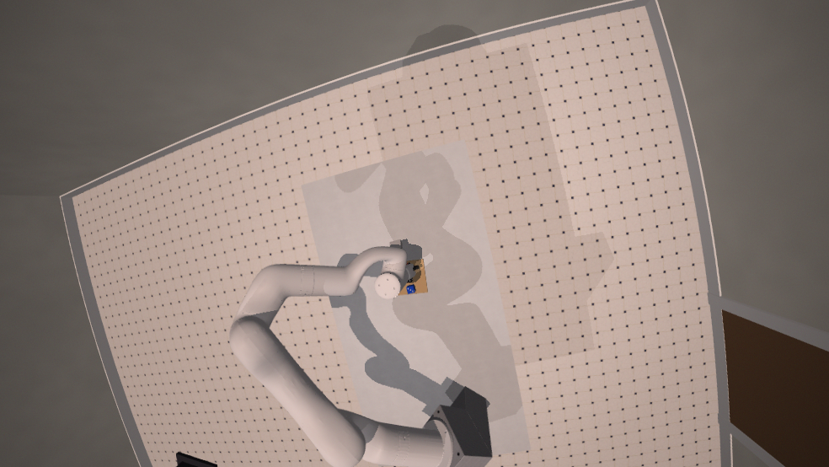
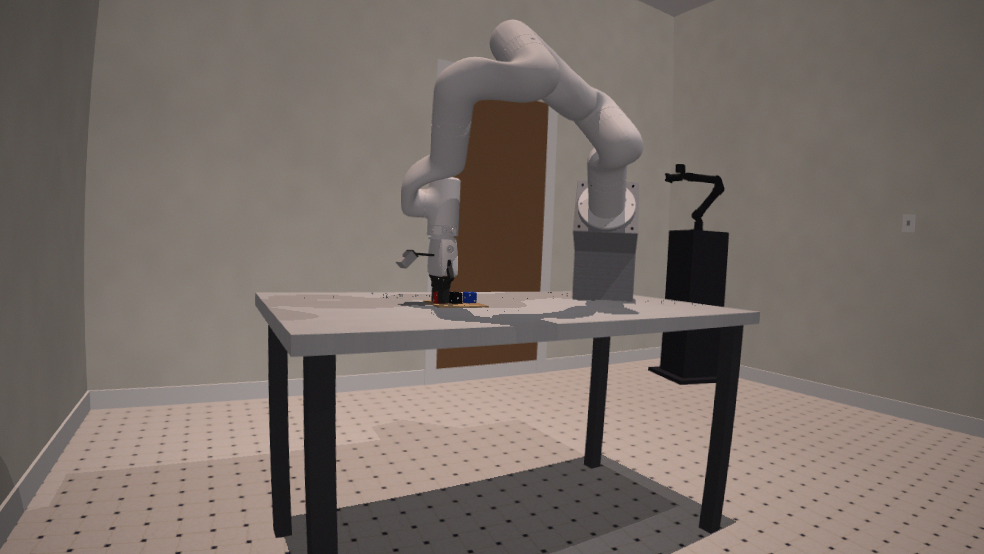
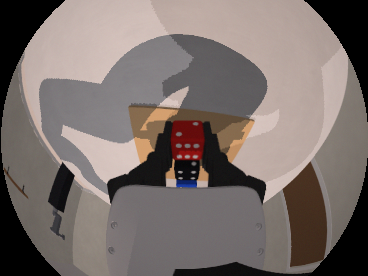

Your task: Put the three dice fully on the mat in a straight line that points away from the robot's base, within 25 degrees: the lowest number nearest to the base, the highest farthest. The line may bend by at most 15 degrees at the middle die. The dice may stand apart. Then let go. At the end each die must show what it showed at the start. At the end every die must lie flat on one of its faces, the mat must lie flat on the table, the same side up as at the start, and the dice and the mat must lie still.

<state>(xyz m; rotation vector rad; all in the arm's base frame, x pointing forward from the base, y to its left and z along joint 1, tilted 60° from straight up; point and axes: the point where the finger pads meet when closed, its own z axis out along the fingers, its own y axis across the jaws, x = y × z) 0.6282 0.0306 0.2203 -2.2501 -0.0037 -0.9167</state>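
Right now my hand is 1 cm above the red die. Round my hand: black die (4 cm behind, 1 cm to the right, 1 cm below); then blue die (9 cm behind, 3 cm to the right, 1 cm below); then tan mat (4 cm behind, 1 cm to the right, 2 cm below).
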